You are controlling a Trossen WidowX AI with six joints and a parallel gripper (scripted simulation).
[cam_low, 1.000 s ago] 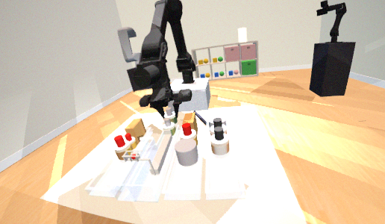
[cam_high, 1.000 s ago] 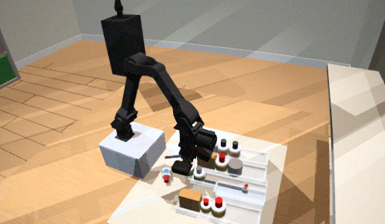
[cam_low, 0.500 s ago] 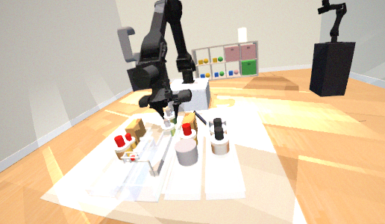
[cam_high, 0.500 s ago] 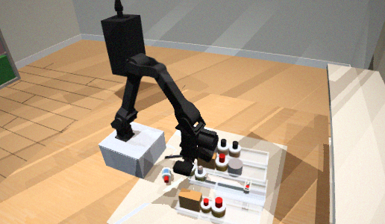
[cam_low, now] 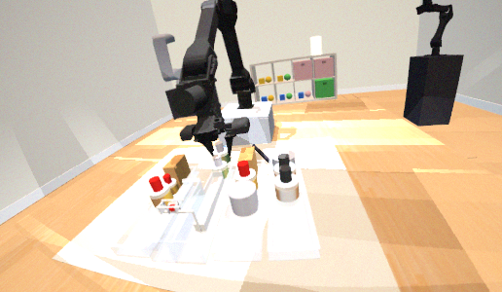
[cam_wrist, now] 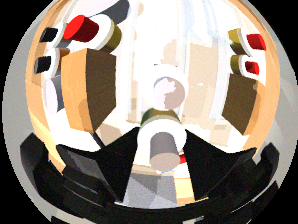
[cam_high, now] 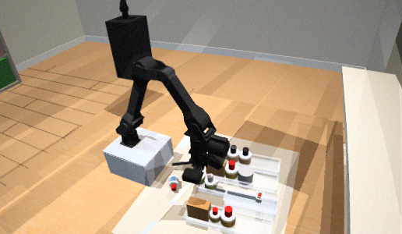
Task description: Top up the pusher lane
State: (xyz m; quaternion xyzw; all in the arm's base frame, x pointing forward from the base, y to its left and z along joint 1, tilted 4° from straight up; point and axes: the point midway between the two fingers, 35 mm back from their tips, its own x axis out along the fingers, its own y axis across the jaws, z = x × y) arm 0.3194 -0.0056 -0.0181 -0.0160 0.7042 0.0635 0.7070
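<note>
Now: the thin black bar 100 mm behind my gripper tip, 90 mm to the left of it and 50 mm below it. From my gripper tip the other things lie so: clear sprung lane (180 mm ahead, 30 mm below); red mark (230 mm ahead, 20 mm above, 10 mm to the right).
</note>
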